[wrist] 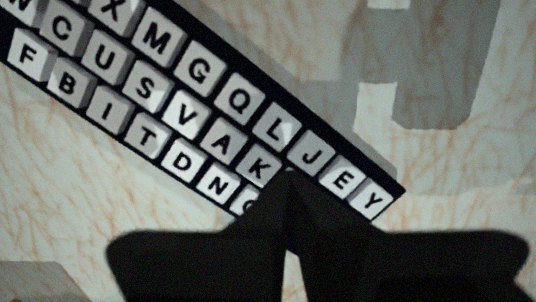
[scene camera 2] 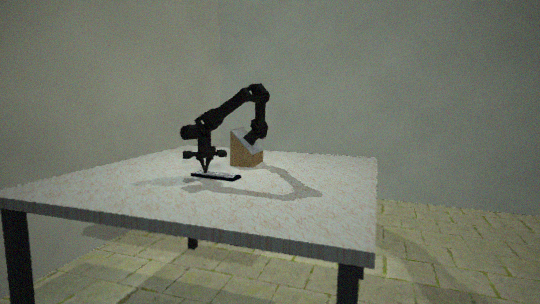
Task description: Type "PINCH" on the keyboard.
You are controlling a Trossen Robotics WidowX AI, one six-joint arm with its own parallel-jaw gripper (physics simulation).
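Places are measured from the arm's base along level axes (x right, y ahead, z up), in millimetres.
Pixels of known places: gripper, between the fingertips: [wrist: 287, 178] [scene camera 2: 205, 173]; arm's base, origin of its link: [scene camera 2: 248, 140].
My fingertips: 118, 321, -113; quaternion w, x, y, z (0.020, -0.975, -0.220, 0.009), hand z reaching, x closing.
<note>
Ahead of a thing's pixels: the offset from my fingertips to its middle, as dx, dy, dz. Level surfaces: height alone.
A black keyboard [scene camera 2: 231, 177] [wrist: 390, 186] with light lettered keys lies on the table; it runs diagonally across the wrist view. My gripper [scene camera 2: 205, 171] [wrist: 287, 178] is shut and empty, pointing down with its tips at the keyboard, beside the K key @[-16, +1, +2] [wrist: 258, 169] and below the J key @[+3, +18, +2] [wrist: 311, 153]. The I key @[-91, -3, +2] [wrist: 106, 110], the N key @[-31, -16, +2] [wrist: 217, 185] and the C key @[-116, +24, +2] [wrist: 62, 28] show to the left. The fingers hide the keys under and behind the tips, and partly cover a key right of N. The P and H keys cannot be made out.
A wooden block with a slanted grey top [scene camera 2: 245, 155] stands behind the keyboard, at the arm's base. The white speckled table @[dz -11] [scene camera 2: 300, 220] has its front edge toward the scene camera. The arm's shadow falls across the table.
</note>
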